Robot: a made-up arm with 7 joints. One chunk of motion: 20 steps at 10 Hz.
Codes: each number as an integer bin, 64 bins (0 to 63) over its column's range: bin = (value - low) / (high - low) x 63, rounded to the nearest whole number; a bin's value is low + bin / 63 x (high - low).
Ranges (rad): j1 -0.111..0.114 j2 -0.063..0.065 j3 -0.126..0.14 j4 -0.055..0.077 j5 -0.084..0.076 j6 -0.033..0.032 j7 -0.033..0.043
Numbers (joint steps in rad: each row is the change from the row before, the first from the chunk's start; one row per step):
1: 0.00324 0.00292 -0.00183 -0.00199 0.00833 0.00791 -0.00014
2: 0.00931 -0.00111 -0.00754 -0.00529 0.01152 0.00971 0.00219
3: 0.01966 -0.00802 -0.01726 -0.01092 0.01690 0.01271 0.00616
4: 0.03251 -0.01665 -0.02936 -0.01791 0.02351 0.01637 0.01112
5: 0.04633 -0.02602 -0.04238 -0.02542 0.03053 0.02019 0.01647
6: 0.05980 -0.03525 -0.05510 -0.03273 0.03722 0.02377 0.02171
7: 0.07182 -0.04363 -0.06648 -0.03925 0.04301 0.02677 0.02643
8: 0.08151 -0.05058 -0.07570 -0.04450 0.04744 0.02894 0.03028
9: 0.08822 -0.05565 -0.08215 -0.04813 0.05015 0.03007 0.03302
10: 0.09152 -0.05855 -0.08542 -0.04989 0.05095 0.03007 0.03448
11: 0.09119 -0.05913 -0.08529 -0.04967 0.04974 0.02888 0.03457
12: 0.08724 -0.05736 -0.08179 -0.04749 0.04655 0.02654 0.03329
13: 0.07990 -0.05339 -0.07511 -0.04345 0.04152 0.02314 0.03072
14: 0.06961 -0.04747 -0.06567 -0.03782 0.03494 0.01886 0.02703
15: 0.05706 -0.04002 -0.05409 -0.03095 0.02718 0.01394 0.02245
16: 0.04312 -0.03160 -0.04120 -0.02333 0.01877 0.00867 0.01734
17: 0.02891 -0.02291 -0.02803 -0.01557 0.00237 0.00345 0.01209
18: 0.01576 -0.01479 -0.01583 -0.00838 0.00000 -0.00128 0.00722
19: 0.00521 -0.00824 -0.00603 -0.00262 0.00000 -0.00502 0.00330
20: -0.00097 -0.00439 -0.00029 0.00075 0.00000 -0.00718 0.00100
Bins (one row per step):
1: 32 32 29 25 36 40 27
2: 34 30 28 24 38 41 29
3: 37 27 26 21 40 44 32
4: 40 23 23 18 42 48 37
5: 44 18 20 14 45 52 41
6: 48 14 17 11 48 55 45
7: 51 10 14 8 50 58 49
8: 54 6 12 5 52 60 52
9: 56 4 10 3 53 61 55
10: 57 2 10 2 53 61 56
11: 57 2 10 3 53 60 56
12: 56 3 10 4 51 58 55
13: 53 5 12 6 49 54 53
14: 51 8 14 8 47 50 50
15: 47 11 17 11 44 45 46
16: 43 15 20 15 40 40 42
17: 39 20 23 19 34 35 37
18: 35 24 26 22 33 31 33
19: 33 27 28 25 33 27 30
20: 31 29 30 27 33 25 28

